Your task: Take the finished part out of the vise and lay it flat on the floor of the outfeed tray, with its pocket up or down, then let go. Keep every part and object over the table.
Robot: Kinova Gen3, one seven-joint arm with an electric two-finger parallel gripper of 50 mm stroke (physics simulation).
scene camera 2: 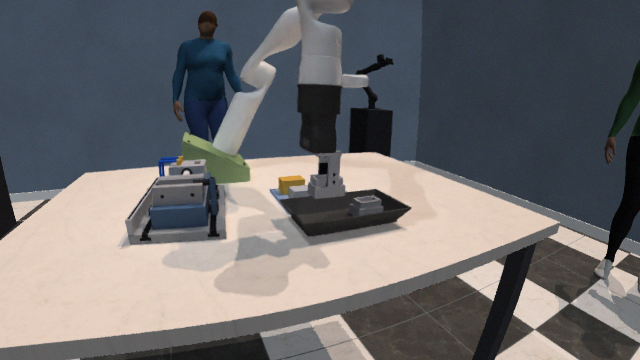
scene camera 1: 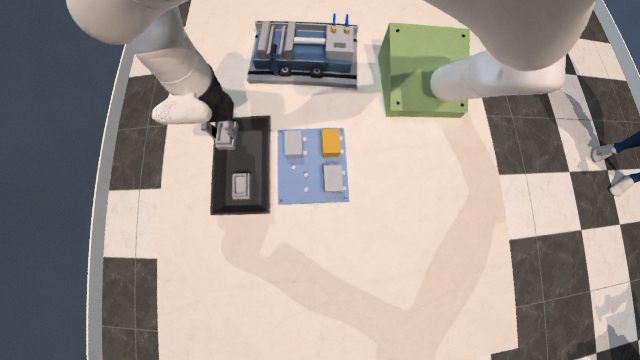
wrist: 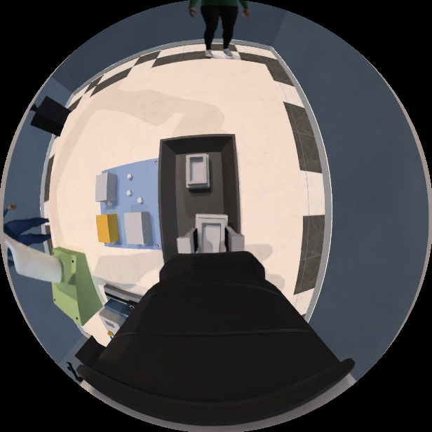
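Pixels of known places: gripper, fingertip midpoint: (scene camera 2: 327, 183) (scene camera 1: 225, 135); arm's base, origin of the base link: (scene camera 2: 223, 150) (scene camera 1: 446, 83).
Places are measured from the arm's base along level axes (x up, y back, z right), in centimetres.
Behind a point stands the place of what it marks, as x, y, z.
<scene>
My gripper (scene camera 1: 222, 131) @[2.5, -55.4, -10.5] (scene camera 2: 326, 179) @[2.5, -55.4, -10.5] (wrist: 210, 235) points down and is shut on a grey finished part (scene camera 1: 226, 141) @[3.8, -54.7, -12.6] (scene camera 2: 326, 190) @[1.8, -57.3, -9.2] (wrist: 212, 220), gripping it by two opposite sides. The part looks level, with its pocket up. It is over the vise-side end of the black outfeed tray (scene camera 1: 265, 167) @[-3.9, -47.9, -17.0] (scene camera 2: 310, 227) @[-4.0, -59.4, -5.2] (wrist: 167, 200), near the rim's height in scene camera 2; the exact gap to the tray floor cannot be told. A second grey pocketed part (scene camera 1: 241, 186) @[-3.9, -53.9, -21.0] (scene camera 2: 366, 205) @[-3.3, -55.6, -19.7] (wrist: 198, 171) lies pocket up at the tray's other end. The vise (scene camera 1: 310, 64) @[-2.3, -34.7, 9.4] (scene camera 2: 178, 215) @[-2.6, -48.9, 17.2] stands apart.
A blue board (scene camera 1: 315, 195) @[-6.4, -36.8, -24.5] (wrist: 150, 172) beside the tray bears two grey blocks (scene camera 1: 293, 144) @[-2.8, -40.8, -12.5] (scene camera 1: 333, 178) @[-2.8, -32.4, -21.6], an orange block (scene camera 1: 331, 142) @[-2.8, -31.9, -12.9] (scene camera 2: 291, 185) @[-4.1, -33.9, -11.6] (wrist: 107, 228) and white pegs. The arm's green base (scene camera 1: 425, 50) @[3.6, -5.4, 7.8] (scene camera 2: 220, 165) @[-1.6, -15.2, 3.6] (wrist: 75, 285) stands beyond the vise.
</scene>
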